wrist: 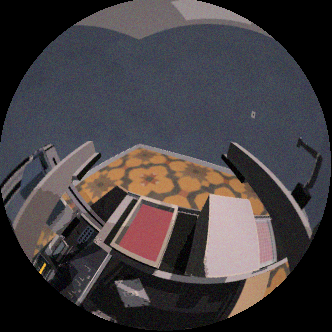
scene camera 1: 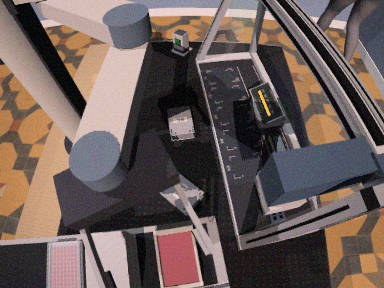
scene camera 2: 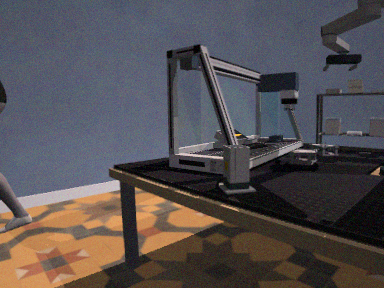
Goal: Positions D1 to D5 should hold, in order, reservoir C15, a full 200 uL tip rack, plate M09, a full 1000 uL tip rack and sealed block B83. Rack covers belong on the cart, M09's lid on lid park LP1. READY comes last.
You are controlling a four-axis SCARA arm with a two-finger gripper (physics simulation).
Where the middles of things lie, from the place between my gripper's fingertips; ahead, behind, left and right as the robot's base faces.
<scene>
I see my gripper 10 mm short of the red-topped box [scene camera 1: 176,250], 30 mm to the right of it and 150 mm above it. Round my hand: device with green button [scene camera 2: 239,157] 90 mm behind, 1160 mm to the left, 450 mm below.
</scene>
